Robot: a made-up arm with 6 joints.
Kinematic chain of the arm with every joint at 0, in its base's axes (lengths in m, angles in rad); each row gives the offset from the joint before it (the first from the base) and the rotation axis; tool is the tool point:
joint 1: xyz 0 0 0.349 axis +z
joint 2: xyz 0 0 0 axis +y
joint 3: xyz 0 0 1.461 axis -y
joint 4: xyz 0 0 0 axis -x
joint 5: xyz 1.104 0 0 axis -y
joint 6: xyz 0 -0.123 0 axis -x
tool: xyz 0 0 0
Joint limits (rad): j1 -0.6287..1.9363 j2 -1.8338..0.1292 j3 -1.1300..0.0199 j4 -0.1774..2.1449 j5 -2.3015..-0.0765 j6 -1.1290..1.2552
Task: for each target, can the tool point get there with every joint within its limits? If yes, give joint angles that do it. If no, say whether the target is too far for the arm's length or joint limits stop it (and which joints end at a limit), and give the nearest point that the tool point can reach.
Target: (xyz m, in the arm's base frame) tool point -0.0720 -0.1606 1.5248
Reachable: yes | joints 0.7132 -0.9749 -0.7366 0.9214 -1.5210 -0.5802
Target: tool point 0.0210 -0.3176 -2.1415
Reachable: no: joint limits stop it (at a limit: joint 2, joint 3, joint 4) | nearest point 0.0375 -0.5669 0.6670 | short by 2.820 m
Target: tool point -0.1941 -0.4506 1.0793
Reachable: yes | joints 0.9623 -1.4380 -0.9982 0.6441 -1.9024 -0.4396
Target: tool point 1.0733 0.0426 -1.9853
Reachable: no: joint limits stop it (at a limit: joint 2, joint 3, joint 4) | nearest point 0.5199 0.0206 0.7403 | short by 2.781 m
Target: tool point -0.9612 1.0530 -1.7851
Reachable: no: joint limits stop it (at a limit: joint 1, joint 2, joint 3, joint 4) | nearest point -0.5201 0.2285 0.6670 | short by 2.624 m
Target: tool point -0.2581 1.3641 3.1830
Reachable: no: too far | nearest point -0.1593 0.8417 2.0977 | short by 1.208 m
